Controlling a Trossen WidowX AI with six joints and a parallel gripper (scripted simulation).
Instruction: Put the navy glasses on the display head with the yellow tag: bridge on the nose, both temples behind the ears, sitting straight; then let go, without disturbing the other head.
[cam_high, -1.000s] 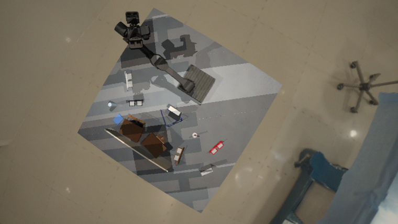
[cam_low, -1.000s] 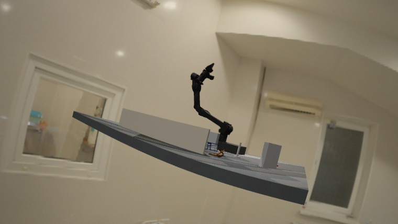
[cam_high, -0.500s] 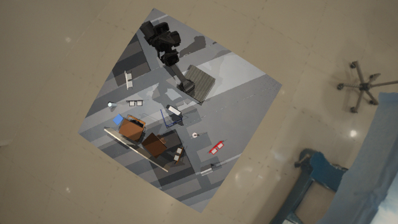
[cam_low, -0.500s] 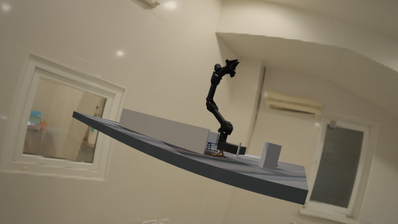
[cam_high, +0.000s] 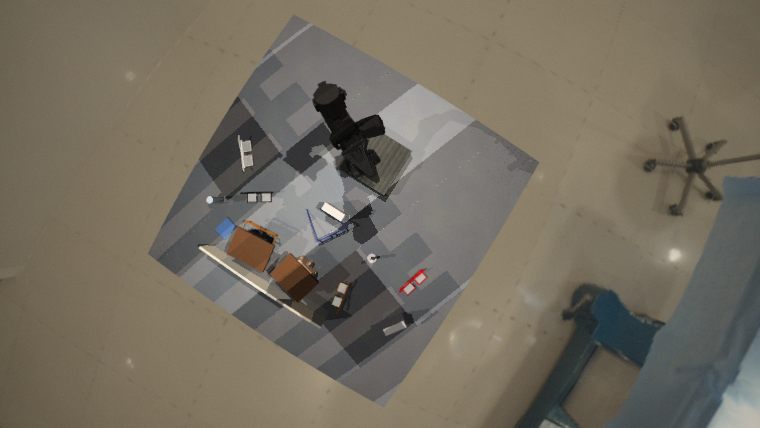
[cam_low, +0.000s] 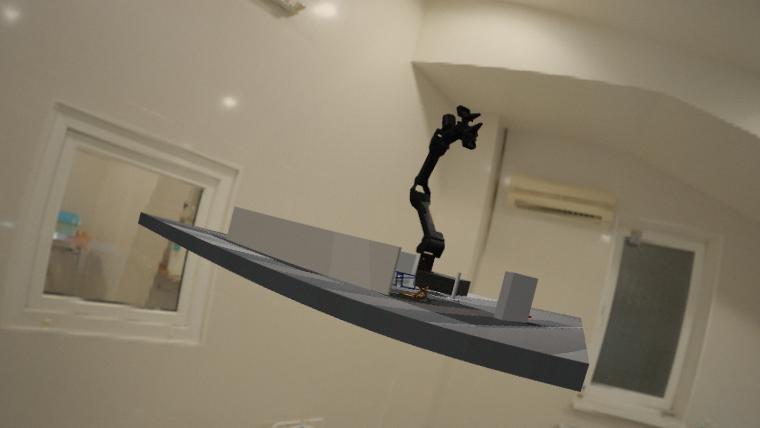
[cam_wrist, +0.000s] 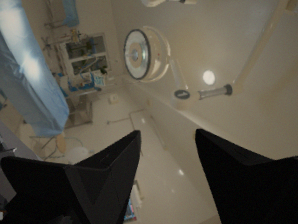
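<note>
Right now my gripper tip is 650 mm above the small post, 240 mm short of it and 100 mm to the right of it. From my gripper tip the other things lie so: pale bar: 620 mm below, 560 mm ahead, 250 mm to the right; head: 620 mm below, 410 mm ahead, 350 mm to the right; blue tag: 670 mm below, 520 mm to the right, 440 mm ahead.
</note>
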